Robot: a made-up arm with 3 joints.
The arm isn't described. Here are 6 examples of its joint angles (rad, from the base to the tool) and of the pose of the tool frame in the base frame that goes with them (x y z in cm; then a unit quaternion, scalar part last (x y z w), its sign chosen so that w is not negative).
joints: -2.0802 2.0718 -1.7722
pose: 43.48 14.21 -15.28 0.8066 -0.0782 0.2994 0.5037
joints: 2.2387 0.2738 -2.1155
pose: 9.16 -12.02 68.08 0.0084 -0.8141 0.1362 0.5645
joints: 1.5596 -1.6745 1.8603
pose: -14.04 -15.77 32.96 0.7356 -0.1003 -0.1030 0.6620
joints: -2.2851 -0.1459 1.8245
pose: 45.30 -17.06 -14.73 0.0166 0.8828 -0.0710 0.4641
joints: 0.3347 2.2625 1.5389
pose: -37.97 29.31 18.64 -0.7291 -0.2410 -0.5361 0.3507
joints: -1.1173 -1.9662 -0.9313
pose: 4.46 8.90 -6.66 -0.7110 -0.0515 0.4325 0.5520
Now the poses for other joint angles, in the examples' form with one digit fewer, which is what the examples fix.
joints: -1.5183 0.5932 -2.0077
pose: 21.3 -8.5 -33.6 0.287 0.232 0.056 0.928
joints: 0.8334 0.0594 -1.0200
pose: -36.5 -14.1 34.4 0.003 0.799 -0.030 0.600
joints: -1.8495 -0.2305 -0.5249
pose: 19.5 -14.3 -12.8 -0.107 -0.611 0.043 0.783
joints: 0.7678 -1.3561 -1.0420
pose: -24.3 -1.4 18.9 -0.086 0.612 0.621 0.481
